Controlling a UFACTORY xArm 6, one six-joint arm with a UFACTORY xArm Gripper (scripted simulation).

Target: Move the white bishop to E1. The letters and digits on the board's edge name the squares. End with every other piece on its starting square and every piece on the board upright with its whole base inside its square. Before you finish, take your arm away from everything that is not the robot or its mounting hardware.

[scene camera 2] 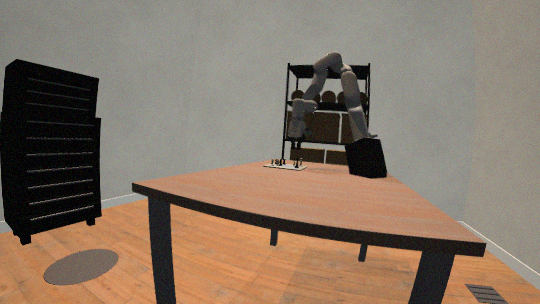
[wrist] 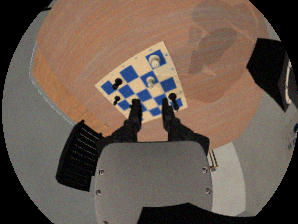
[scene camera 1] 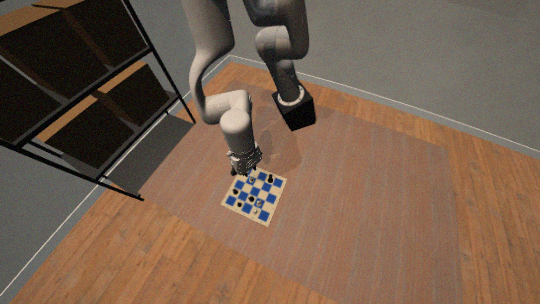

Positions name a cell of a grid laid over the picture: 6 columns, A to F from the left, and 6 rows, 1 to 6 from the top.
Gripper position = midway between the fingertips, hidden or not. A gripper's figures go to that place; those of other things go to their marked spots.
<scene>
My gripper (wrist: D3): 14 cm from the lens. A blue-and-cream chessboard (wrist: C2): 22 cm from the lens.
</scene>
